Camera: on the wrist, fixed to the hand. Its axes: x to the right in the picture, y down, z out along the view.
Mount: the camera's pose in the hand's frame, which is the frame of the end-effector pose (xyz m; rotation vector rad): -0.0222 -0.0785 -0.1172 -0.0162 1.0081 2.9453
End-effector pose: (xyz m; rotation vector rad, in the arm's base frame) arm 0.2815 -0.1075 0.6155 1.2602 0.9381 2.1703
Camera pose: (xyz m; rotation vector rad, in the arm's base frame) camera 0.1930 -0.1088 0.5034 -0.1526 0.7543 -0.7961
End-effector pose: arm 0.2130 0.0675 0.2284 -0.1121 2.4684 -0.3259
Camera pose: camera 0.1593 0.0193 0.3516 -2.6128 -0.4448 -0.8214
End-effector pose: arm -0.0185 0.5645 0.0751 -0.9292 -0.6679 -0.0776
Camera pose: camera -0.0044 0.4225 0.0702 -0.8567 1.9673 1.8714
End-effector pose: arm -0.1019 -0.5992 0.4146 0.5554 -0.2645 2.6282
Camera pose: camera -0.0877 -0.5065 0.3069 0.8308 0.2624 -0.5986
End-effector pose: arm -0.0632 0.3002 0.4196 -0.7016 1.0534 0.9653
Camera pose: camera -0.0417 0.1602 0.4012 -0.7061 -1.2496 -1.3431
